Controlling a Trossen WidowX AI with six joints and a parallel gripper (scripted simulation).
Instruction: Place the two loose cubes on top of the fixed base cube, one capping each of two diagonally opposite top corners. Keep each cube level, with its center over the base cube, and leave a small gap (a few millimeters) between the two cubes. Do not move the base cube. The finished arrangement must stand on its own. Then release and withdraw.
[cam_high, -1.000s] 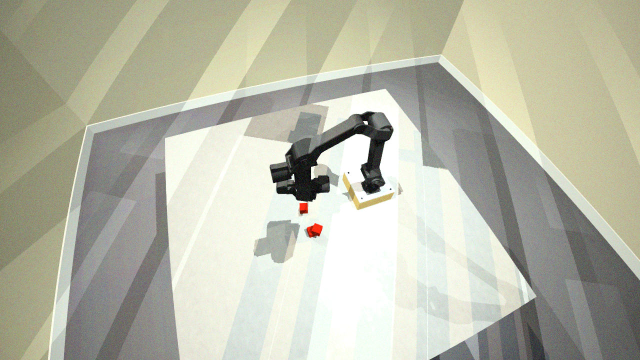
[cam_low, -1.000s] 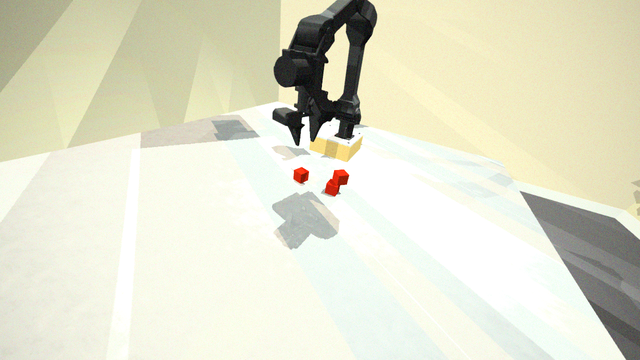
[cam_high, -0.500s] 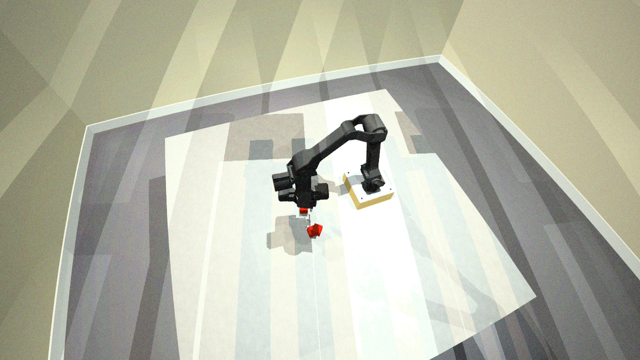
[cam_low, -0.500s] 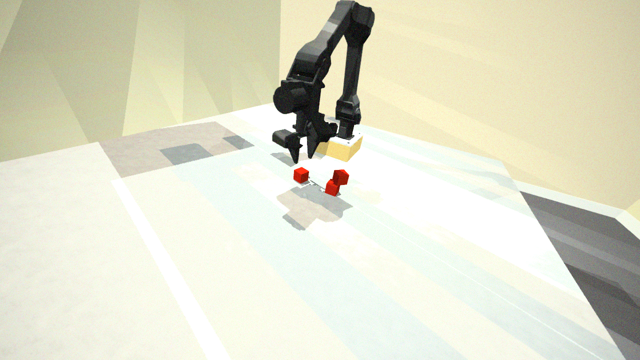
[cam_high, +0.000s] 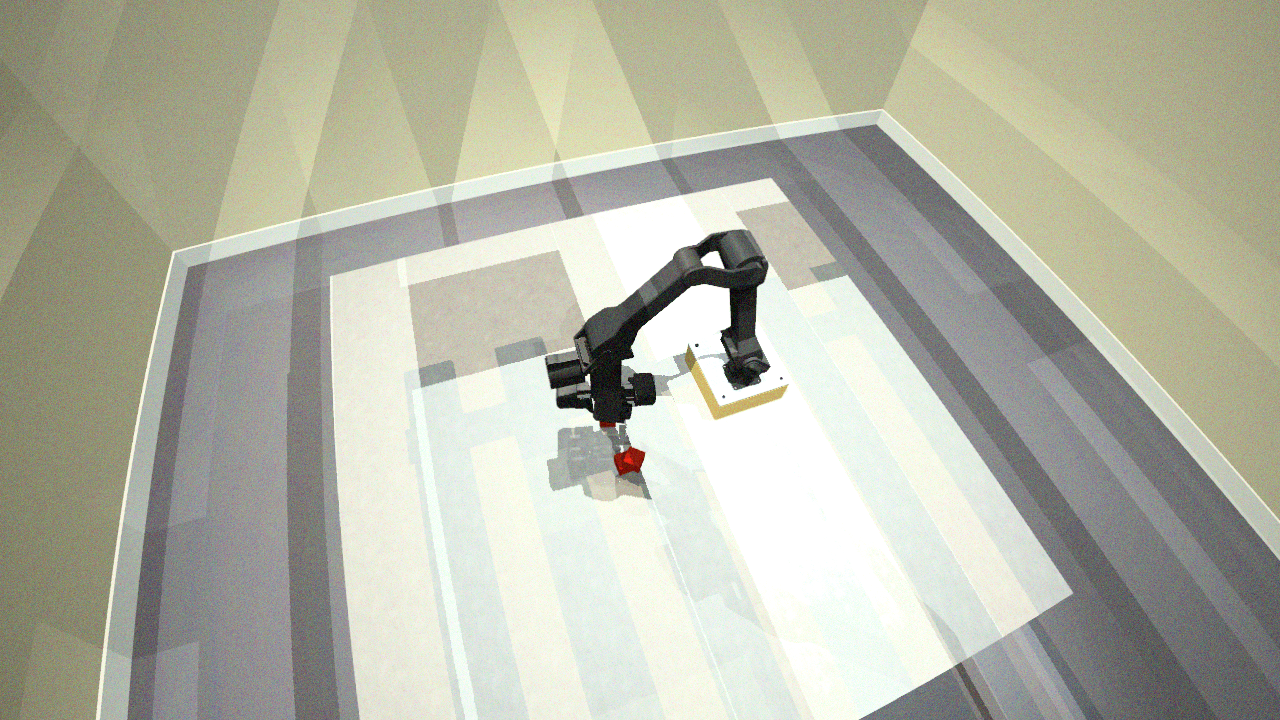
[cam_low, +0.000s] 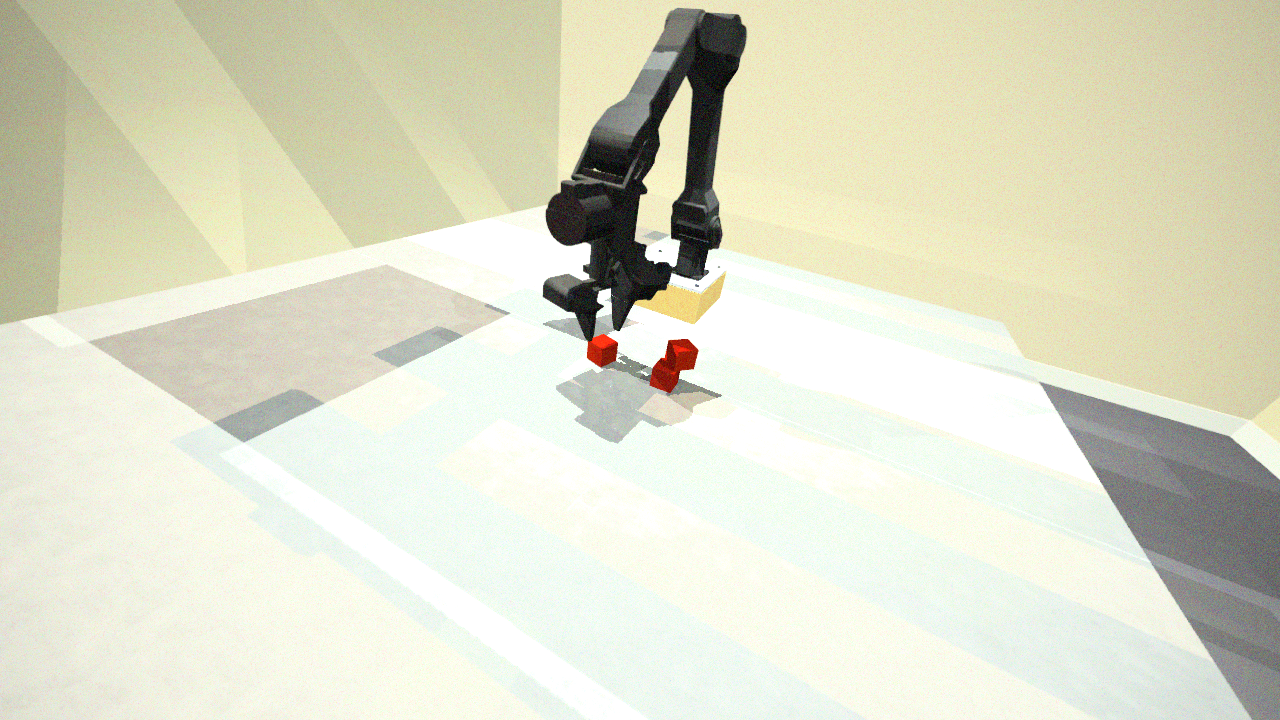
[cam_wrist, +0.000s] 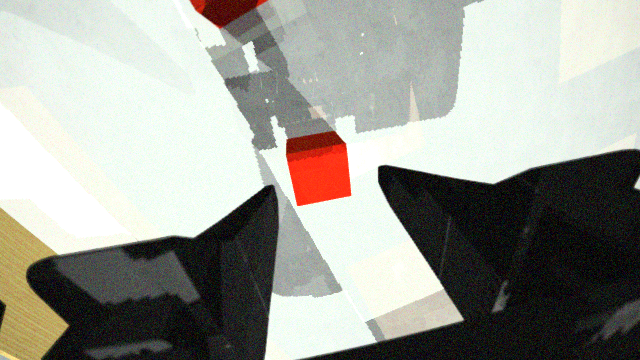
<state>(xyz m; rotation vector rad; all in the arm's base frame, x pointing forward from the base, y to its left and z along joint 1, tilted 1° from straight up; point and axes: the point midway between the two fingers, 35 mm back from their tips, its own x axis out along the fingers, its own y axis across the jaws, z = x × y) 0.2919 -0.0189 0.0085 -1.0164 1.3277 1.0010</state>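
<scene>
My gripper tip is now 3 cm above the red cube.
</scene>
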